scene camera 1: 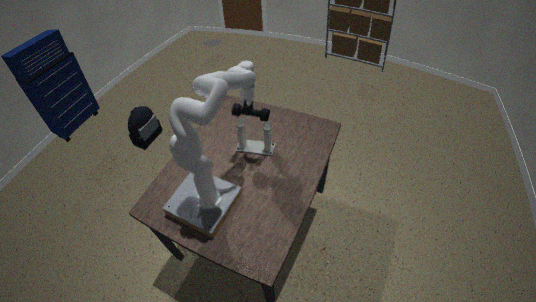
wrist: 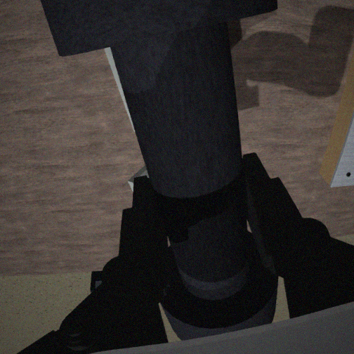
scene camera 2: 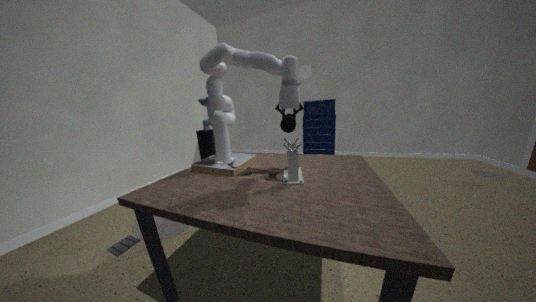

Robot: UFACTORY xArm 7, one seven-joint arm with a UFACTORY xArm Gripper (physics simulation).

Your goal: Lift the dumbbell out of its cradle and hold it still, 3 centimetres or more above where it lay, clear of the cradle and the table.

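A black dumbbell hangs in the air, roughly level, above its cradle. The pale cradle has two upright posts with forked tops on a flat base plate. In scene camera 2 a gap shows between the dumbbell and the forks. My gripper points down and is shut on the dumbbell's handle, between its two heads. In the wrist view part of the near head is hidden by the gripper's body, and the far head is cut off by the top edge.
The cradle stands on a brown wooden table. The arm's base sits on a grey plate with wooden sides. A blue tool cabinet and a shelf rack stand off the table.
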